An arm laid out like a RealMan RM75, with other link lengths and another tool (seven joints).
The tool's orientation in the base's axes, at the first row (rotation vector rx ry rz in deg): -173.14, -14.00, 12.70
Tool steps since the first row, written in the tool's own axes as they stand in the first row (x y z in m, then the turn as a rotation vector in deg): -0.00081, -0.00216, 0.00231, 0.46, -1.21, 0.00; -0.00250, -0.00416, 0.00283, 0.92, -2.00, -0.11; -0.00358, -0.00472, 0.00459, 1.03, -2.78, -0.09; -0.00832, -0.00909, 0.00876, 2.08, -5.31, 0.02; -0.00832, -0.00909, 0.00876, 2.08, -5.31, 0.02; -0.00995, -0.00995, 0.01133, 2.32, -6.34, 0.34; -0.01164, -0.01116, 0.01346, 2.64, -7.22, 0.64; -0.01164, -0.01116, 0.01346, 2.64, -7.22, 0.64; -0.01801, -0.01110, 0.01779, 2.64, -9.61, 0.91; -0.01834, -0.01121, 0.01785, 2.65, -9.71, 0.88; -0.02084, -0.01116, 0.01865, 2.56, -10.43, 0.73; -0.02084, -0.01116, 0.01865, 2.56, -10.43, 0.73
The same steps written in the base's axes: -0.00147, 0.00219, -0.00192, 0.27, 1.26, 0.07; -0.00351, 0.00392, -0.00198, 0.61, 2.11, 0.21; -0.00491, 0.00445, -0.00350, 0.60, 2.89, 0.26; -0.01084, 0.00832, -0.00646, 1.22, 5.56, 0.29; -0.01084, 0.00832, -0.00646, 1.22, 5.56, 0.29; -0.01296, 0.00912, -0.00867, 1.25, 6.64, 0.06; -0.01512, 0.01022, -0.01040, 1.38, 7.59, -0.18; -0.01512, 0.01022, -0.01040, 1.38, 7.59, -0.18; -0.02199, 0.00948, -0.01380, 0.98, 9.96, -0.17; -0.02234, 0.00954, -0.01380, 0.98, 10.06, -0.13; -0.02490, 0.00915, -0.01425, 0.80, 10.73, 0.11; -0.02490, 0.00915, -0.01425, 0.80, 10.73, 0.11
